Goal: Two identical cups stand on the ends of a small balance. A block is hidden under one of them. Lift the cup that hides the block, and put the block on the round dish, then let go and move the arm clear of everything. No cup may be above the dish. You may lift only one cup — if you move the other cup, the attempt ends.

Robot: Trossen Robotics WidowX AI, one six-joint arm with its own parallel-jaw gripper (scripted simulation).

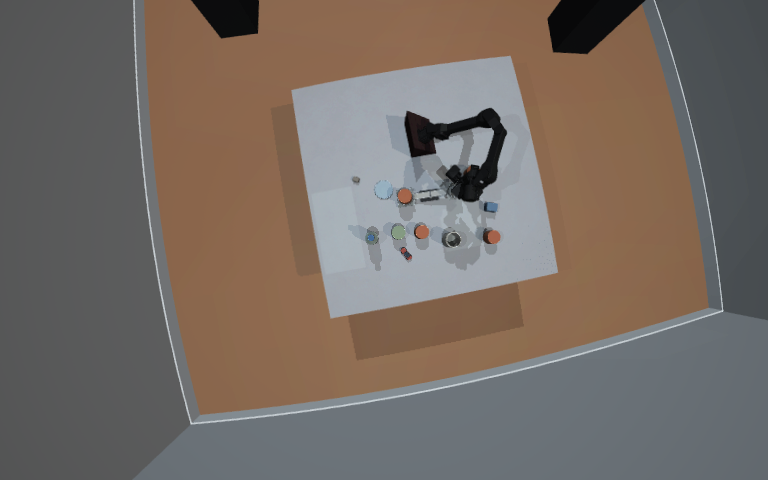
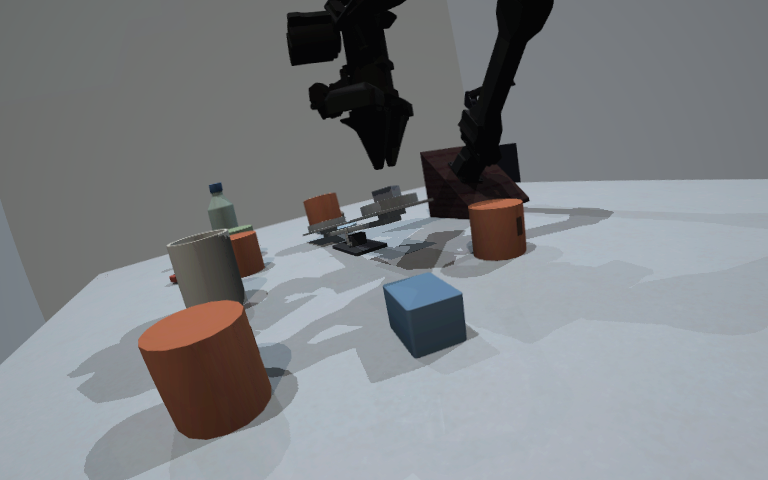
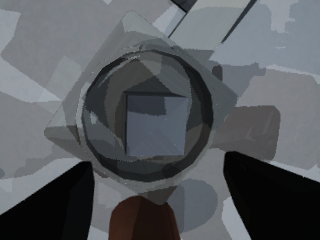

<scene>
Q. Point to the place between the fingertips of my gripper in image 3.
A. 159, 167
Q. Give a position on an orange cup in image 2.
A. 204, 360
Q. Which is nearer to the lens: the bottle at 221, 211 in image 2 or the orange cup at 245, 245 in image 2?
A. The orange cup.
</scene>
